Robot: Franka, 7 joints.
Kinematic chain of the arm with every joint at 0, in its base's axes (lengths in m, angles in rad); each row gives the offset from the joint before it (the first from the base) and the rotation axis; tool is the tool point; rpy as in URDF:
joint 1: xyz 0 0 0.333 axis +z
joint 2: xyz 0 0 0 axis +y
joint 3: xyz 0 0 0.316 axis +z
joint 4: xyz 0.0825 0 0 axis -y
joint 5: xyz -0.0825 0 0.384 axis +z
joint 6: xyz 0 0 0 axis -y
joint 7: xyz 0.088 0 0 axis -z
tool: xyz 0 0 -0.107 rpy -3.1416 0 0
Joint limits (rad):
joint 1: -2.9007..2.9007
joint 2: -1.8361..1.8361
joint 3: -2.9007..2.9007
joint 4: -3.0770..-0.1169
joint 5: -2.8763..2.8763
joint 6: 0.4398..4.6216
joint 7: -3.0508..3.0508
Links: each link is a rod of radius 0.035 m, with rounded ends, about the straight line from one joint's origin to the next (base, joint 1, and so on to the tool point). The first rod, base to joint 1, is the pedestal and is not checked.
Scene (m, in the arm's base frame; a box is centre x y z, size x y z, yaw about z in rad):
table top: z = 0
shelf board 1: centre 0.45 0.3 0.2 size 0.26 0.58 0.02 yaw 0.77
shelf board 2: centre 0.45 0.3 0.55 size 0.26 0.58 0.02 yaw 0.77
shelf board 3: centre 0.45 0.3 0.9 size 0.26 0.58 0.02 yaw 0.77
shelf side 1: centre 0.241 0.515 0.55 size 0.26 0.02 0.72 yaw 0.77
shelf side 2: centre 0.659 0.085 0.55 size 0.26 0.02 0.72 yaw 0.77
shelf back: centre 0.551 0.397 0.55 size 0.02 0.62 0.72 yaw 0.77
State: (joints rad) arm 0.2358 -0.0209 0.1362 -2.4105 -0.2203 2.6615 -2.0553
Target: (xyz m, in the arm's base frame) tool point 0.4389 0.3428 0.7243
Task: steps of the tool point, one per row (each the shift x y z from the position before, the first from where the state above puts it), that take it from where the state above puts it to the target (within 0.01 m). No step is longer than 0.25 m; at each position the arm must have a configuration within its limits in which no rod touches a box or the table.
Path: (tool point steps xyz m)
1: -0.0473 -0.0613 0.0132
2: -0.0548 -0.0529 0.0002
3: -0.0585 -0.0414 -0.0134
4: 0.0032 0.0577 0.1903
5: -0.1047 0.0291 0.1875
6: 0.0509 0.0510 0.0246
7: 0.0568 0.0561 0.0085
8: 0.0595 0.0576 -0.0083
9: 0.0596 0.0552 -0.0248

